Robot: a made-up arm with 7 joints.
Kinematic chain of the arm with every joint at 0, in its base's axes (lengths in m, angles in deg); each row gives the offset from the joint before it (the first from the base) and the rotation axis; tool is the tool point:
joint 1: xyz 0 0 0.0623 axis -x
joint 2: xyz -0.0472 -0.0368 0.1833 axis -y
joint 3: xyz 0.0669 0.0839 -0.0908 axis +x
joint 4: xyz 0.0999 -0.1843 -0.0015 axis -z
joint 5: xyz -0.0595 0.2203 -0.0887 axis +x
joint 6: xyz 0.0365 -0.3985 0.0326 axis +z
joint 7: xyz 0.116 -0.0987 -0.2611 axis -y
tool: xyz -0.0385 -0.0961 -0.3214
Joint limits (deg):
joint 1: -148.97..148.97
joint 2: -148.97..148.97
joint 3: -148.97..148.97
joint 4: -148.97..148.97
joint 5: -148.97..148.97
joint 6: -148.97..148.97
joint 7: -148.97..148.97
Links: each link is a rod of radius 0.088 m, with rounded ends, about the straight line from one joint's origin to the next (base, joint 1, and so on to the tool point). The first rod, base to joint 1, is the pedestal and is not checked.
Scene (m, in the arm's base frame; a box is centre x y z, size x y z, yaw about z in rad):
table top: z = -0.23
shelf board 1: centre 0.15 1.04 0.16 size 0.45 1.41 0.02 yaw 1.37
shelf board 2: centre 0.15 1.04 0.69 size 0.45 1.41 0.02 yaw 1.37
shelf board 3: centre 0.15 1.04 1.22 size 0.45 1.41 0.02 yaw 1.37
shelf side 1: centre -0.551 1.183 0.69 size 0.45 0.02 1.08 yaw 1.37
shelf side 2: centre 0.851 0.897 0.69 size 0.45 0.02 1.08 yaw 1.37
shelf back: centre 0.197 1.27 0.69 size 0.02 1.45 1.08 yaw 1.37
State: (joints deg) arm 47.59 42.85 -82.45 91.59 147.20 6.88 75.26
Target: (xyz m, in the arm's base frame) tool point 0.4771 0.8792 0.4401
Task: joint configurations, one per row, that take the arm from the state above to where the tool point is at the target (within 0.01 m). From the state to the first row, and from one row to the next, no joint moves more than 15 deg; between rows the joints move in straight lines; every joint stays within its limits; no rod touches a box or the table.
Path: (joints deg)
1: 42.70 39.54 -77.96 91.05 146.82 21.17 82.60
2: 37.81 36.24 -73.47 90.52 146.44 35.46 89.93
3: 41.69 30.82 -75.37 84.97 147.28 48.54 93.73
4: 45.57 25.41 -77.26 79.43 148.13 61.63 97.52
5: 49.45 20.00 -79.15 73.89 148.97 74.71 101.31
6: 53.75 23.21 -82.26 75.91 148.97 63.54 94.98
7: 58.04 26.42 -85.36 77.93 148.97 52.37 88.65
8: 62.33 29.63 -88.46 79.95 148.97 41.20 82.31

